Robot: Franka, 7 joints.
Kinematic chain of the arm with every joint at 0, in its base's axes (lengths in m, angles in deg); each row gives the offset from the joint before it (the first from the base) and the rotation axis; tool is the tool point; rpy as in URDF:
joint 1: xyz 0 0 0.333 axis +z
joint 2: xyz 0 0 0 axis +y
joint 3: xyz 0 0 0.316 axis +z
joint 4: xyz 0.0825 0 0 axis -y
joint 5: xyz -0.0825 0 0.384 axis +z
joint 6: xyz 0 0 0 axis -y
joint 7: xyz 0.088 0 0 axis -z
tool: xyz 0 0 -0.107 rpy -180 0 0
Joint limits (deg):
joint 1: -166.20..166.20
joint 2: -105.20..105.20
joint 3: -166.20..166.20
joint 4: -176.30..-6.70
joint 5: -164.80..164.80
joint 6: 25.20..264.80
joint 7: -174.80..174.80
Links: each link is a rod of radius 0.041 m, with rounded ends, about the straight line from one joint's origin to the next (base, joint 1, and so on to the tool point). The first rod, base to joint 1, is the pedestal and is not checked.
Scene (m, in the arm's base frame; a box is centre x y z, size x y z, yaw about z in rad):
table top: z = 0
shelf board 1: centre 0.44 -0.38 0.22 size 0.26 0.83 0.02 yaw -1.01
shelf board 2: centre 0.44 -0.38 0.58 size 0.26 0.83 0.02 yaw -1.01
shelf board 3: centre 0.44 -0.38 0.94 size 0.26 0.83 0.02 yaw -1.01
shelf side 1: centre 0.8 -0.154 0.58 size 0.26 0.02 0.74 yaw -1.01
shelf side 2: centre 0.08 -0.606 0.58 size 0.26 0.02 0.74 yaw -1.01
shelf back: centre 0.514 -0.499 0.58 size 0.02 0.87 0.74 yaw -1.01
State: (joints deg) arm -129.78 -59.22 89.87 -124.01 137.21 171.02 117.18
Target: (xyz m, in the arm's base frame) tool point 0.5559 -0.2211 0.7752
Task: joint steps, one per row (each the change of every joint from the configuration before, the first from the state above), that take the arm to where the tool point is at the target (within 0.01 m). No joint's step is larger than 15 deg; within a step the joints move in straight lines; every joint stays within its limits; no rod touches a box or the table.
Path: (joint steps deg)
1: 14.30 -5.26 -2.65 -10.09 1.94 10.78 0.00
2: 14.30 -5.27 -2.65 -10.09 1.94 10.77 0.00
3: -2.20 0.29 -9.88 14.67 -1.90 -4.57 0.00
4: -2.20 0.29 -9.87 14.67 -1.89 -4.58 0.00
5: -2.20 0.28 -9.88 14.67 -1.90 -4.58 0.00
6: -13.27 10.03 9.87 10.34 -1.11 -10.77 0.00
7: -13.27 10.03 9.88 10.34 -1.10 -10.77 0.00

